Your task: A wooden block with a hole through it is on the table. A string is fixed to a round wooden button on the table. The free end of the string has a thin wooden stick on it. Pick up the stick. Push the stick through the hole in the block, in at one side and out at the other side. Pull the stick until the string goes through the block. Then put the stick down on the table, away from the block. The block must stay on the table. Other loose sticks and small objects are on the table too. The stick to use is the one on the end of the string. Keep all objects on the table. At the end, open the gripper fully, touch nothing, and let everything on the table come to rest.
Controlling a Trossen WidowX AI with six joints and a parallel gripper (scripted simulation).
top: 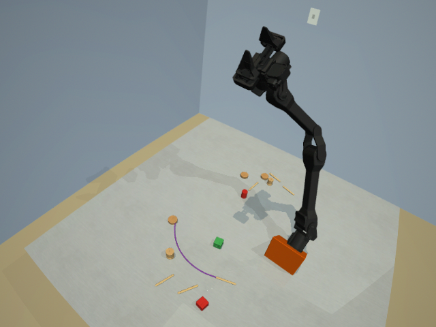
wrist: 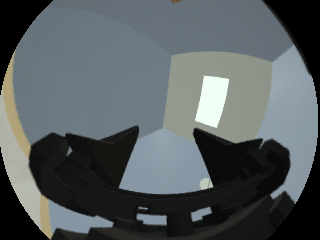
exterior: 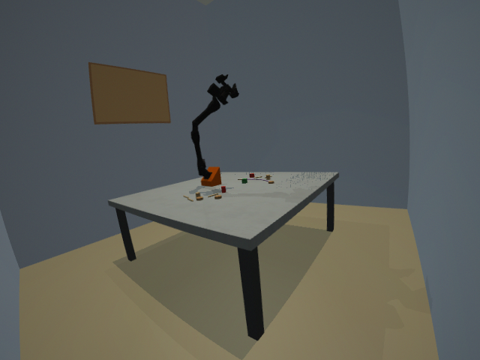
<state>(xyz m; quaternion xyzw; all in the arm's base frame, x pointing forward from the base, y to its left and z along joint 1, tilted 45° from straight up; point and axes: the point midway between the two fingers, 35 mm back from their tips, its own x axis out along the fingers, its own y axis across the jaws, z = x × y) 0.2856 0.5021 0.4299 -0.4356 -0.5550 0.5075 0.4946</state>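
My gripper tip is now 50 mm past the green block, 80 mm to the right of it and 740 mm above it. From my gripper tip the other things lie so: red cube 180 mm behind, 310 mm to the left, 740 mm below; then thin wooden stick 160 mm behind, 190 mm to the left, 750 mm below; then red cylinder 40 mm ahead, 200 mm to the right, 730 mm below.
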